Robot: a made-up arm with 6 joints. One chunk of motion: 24 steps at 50 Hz.
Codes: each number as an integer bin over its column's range. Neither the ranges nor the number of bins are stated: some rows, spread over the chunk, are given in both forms.
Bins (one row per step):
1: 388 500 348 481 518 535
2: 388 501 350 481 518 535
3: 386 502 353 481 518 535
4: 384 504 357 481 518 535
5: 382 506 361 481 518 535
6: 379 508 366 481 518 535
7: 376 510 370 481 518 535
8: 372 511 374 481 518 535
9: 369 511 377 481 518 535
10: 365 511 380 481 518 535
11: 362 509 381 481 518 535
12: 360 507 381 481 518 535
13: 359 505 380 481 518 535
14: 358 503 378 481 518 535
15: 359 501 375 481 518 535
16: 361 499 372 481 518 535
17: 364 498 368 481 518 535
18: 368 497 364 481 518 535
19: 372 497 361 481 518 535
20: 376 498 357 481 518 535
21: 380 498 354 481 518 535
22: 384 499 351 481 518 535
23: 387 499 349 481 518 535
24: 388 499 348 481 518 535
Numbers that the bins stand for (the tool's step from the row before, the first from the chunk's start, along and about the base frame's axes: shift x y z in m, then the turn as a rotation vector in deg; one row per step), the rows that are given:
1: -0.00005 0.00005 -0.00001 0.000 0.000 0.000
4: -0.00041 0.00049 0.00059 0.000 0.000 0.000
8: -0.00149 0.00124 0.00171 0.000 0.000 0.000
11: -0.00239 0.00103 0.00217 0.000 0.000 0.000
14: -0.00275 0.00038 0.00197 0.000 0.000 0.000
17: -0.00221 -0.00016 0.00131 0.000 0.000 0.000
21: -0.00077 -0.00016 0.00039 0.000 0.000 0.000
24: -0.00005 -0.00005 -0.00001 0.000 0.000 0.000
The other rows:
2: -0.00005 0.00016 0.00012 0.000 0.000 0.000
3: -0.00023 0.00027 0.00032 0.000 0.000 0.000
5: -0.00059 0.00070 0.00085 0.000 0.000 0.000
6: -0.00086 0.00092 0.00118 0.000 0.000 0.000
7: -0.00113 0.00114 0.00144 0.000 0.000 0.000
9: -0.00176 0.00124 0.00191 0.000 0.000 0.000
10: -0.00212 0.00124 0.00211 0.000 0.000 0.000
12: -0.00257 0.00081 0.00217 0.000 0.000 0.000
13: -0.00266 0.00059 0.00211 0.000 0.000 0.000
15: -0.00266 0.00016 0.00177 0.000 0.000 0.000
16: -0.00248 -0.00005 0.00158 0.000 0.000 0.000
18: -0.00185 -0.00027 0.00105 0.000 0.000 0.000
19: -0.00149 -0.00027 0.00085 0.000 0.000 0.000
20: -0.00113 -0.00016 0.00059 0.000 0.000 0.000
22: -0.00041 -0.00005 0.00019 0.000 0.000 0.000
23: -0.00014 -0.00005 0.00006 0.000 0.000 0.000

